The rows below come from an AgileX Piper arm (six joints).
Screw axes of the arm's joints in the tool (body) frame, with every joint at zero. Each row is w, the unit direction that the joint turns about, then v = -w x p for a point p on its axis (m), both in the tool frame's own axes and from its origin. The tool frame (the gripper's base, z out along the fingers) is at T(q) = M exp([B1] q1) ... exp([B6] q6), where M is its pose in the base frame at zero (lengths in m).
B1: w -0.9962 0 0.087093 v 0 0.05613 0
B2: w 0 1 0 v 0.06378 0 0.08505
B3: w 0 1 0 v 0.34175 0 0.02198
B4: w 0 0 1 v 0 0 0
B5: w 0 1 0 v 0.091 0 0
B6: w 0 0 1 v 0 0 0
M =
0.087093 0 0.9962 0.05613
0 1 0 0
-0.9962 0 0.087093 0.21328
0 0 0 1
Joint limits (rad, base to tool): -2.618..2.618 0..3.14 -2.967..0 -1.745..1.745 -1.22..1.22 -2.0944..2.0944
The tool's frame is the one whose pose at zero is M.
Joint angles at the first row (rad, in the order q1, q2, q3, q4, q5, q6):
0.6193 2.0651 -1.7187 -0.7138 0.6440 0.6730
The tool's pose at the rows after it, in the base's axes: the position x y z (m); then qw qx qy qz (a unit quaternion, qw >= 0):
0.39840, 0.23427, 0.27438, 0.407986, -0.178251, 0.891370, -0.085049
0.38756, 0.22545, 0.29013, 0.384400, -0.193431, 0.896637, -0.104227
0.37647, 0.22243, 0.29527, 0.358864, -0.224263, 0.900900, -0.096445
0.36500, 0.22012, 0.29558, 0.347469, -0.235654, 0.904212, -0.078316
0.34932, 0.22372, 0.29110, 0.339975, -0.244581, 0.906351, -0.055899
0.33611, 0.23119, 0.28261, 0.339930, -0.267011, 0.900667, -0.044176
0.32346, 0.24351, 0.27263, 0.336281, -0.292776, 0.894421, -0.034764
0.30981, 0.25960, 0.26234, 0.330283, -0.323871, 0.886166, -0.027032
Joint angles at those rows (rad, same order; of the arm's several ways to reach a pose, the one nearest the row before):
0.6193 2.0078 -1.7187 -0.7111 0.7498 0.6016
0.6193 1.9615 -1.7187 -0.6599 0.8354 0.4999
0.6193 1.9238 -1.6955 -0.5716 0.8624 0.3823
0.6216 1.8824 -1.6423 -0.5147 0.8487 0.3431
0.6429 1.8416 -1.5703 -0.4756 0.8172 0.3431
0.6732 1.8184 -1.5038 -0.4731 0.7688 0.3431
0.7140 1.8139 -1.4596 -0.4731 0.7347 0.3431
0.7645 1.8209 -1.4313 -0.4731 0.7113 0.3372

